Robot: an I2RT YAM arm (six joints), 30 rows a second.
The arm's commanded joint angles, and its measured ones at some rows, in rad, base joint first. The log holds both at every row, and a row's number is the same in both.
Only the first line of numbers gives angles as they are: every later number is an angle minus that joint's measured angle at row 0.
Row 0, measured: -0.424, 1.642, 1.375, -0.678, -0.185, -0.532
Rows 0 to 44, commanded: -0.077, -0.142, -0.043, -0.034, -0.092, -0.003; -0.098, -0.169, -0.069, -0.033, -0.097, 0.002; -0.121, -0.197, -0.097, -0.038, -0.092, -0.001; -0.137, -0.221, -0.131, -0.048, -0.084, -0.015; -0.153, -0.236, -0.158, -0.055, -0.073, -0.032; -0.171, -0.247, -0.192, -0.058, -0.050, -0.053; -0.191, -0.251, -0.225, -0.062, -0.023, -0.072; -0.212, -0.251, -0.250, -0.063, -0.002, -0.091; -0.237, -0.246, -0.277, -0.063, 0.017, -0.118; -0.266, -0.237, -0.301, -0.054, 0.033, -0.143; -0.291, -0.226, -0.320, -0.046, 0.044, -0.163; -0.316, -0.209, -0.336, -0.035, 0.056, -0.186; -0.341, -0.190, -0.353, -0.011, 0.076, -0.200; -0.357, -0.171, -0.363, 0.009, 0.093, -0.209; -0.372, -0.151, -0.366, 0.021, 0.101, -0.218; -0.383, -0.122, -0.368, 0.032, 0.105, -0.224; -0.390, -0.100, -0.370, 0.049, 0.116, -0.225; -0.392, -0.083, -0.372, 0.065, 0.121, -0.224; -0.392, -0.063, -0.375, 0.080, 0.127, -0.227; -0.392, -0.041, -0.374, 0.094, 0.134, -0.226; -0.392, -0.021, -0.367, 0.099, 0.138, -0.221; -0.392, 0.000, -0.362, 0.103, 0.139, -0.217; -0.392, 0.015, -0.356, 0.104, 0.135, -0.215; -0.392, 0.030, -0.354, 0.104, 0.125, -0.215; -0.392, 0.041, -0.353, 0.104, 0.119, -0.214; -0.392, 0.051, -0.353, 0.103, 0.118, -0.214; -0.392, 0.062, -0.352, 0.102, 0.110, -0.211; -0.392, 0.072, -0.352, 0.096, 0.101, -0.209; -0.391, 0.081, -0.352, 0.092, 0.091, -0.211; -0.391, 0.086, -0.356, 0.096, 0.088, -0.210; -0.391, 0.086, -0.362, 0.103, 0.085, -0.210; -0.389, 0.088, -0.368, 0.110, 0.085, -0.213; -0.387, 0.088, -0.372, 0.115, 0.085, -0.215; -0.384, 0.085, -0.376, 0.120, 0.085, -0.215; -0.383, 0.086, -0.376, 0.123, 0.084, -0.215; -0.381, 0.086, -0.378, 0.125, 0.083, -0.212; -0.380, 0.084, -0.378, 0.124, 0.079, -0.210; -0.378, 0.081, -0.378, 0.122, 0.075, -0.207; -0.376, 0.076, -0.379, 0.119, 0.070, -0.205; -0.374, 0.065, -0.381, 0.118, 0.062, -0.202; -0.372, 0.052, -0.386, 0.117, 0.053, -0.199; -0.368, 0.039, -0.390, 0.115, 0.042, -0.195; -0.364, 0.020, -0.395, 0.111, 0.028, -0.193; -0.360, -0.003, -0.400, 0.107, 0.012, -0.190; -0.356, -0.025, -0.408, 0.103, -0.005, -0.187
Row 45, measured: -0.375, 0.043, -0.390, 0.129, 0.073, -0.198
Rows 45 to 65, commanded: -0.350, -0.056, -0.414, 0.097, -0.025, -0.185; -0.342, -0.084, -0.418, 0.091, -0.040, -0.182; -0.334, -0.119, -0.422, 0.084, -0.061, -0.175; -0.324, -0.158, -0.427, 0.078, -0.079, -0.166; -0.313, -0.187, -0.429, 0.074, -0.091, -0.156; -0.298, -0.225, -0.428, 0.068, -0.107, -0.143; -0.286, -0.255, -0.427, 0.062, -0.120, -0.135; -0.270, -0.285, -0.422, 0.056, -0.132, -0.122; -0.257, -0.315, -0.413, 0.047, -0.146, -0.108; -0.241, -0.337, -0.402, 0.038, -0.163, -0.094; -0.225, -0.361, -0.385, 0.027, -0.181, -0.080; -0.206, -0.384, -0.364, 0.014, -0.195, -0.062; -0.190, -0.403, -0.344, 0.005, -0.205, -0.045; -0.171, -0.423, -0.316, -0.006, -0.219, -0.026; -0.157, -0.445, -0.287, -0.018, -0.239, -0.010; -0.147, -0.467, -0.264, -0.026, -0.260, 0.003; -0.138, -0.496, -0.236, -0.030, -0.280, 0.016; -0.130, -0.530, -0.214, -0.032, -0.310, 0.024; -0.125, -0.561, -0.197, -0.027, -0.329, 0.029; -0.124, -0.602, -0.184, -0.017, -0.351, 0.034; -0.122, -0.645, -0.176, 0.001, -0.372, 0.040
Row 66, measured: -0.130, -0.528, -0.237, -0.003, -0.254, -0.018
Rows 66 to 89, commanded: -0.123, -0.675, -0.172, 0.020, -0.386, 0.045; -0.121, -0.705, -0.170, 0.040, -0.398, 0.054; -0.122, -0.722, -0.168, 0.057, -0.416, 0.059; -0.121, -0.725, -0.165, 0.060, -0.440, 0.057; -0.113, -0.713, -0.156, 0.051, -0.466, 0.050; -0.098, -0.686, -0.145, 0.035, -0.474, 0.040; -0.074, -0.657, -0.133, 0.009, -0.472, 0.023; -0.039, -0.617, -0.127, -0.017, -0.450, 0.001; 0.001, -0.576, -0.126, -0.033, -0.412, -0.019; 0.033, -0.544, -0.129, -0.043, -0.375, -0.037; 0.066, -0.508, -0.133, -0.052, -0.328, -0.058; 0.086, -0.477, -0.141, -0.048, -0.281, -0.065; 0.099, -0.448, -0.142, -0.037, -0.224, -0.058; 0.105, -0.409, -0.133, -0.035, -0.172, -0.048; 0.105, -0.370, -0.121, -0.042, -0.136, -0.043; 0.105, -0.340, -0.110, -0.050, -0.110, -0.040; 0.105, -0.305, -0.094, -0.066, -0.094, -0.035; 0.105, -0.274, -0.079, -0.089, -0.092, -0.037; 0.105, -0.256, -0.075, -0.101, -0.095, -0.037; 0.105, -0.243, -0.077, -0.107, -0.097, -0.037; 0.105, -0.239, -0.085, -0.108, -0.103, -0.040; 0.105, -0.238, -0.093, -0.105, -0.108, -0.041; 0.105, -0.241, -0.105, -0.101, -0.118, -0.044; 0.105, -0.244, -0.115, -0.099, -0.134, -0.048
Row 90, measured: 0.103, -0.217, -0.131, -0.086, -0.126, -0.029
